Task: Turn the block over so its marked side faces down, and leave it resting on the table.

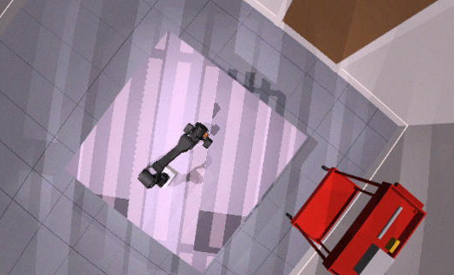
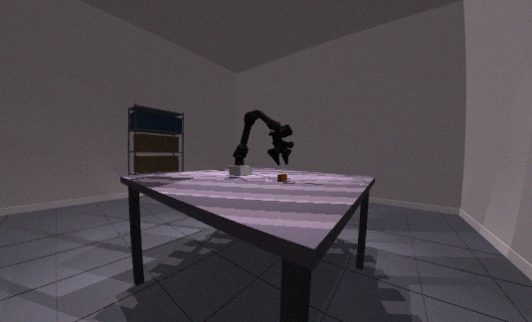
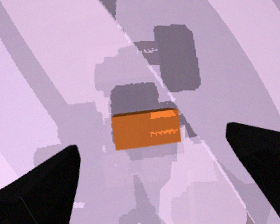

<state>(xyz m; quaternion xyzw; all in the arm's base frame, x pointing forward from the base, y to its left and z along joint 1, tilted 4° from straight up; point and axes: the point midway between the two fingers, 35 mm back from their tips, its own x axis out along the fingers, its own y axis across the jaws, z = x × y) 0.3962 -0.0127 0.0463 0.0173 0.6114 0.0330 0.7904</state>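
Right now my gripper tip is 1 cm past the orange block and 8 cm above it.
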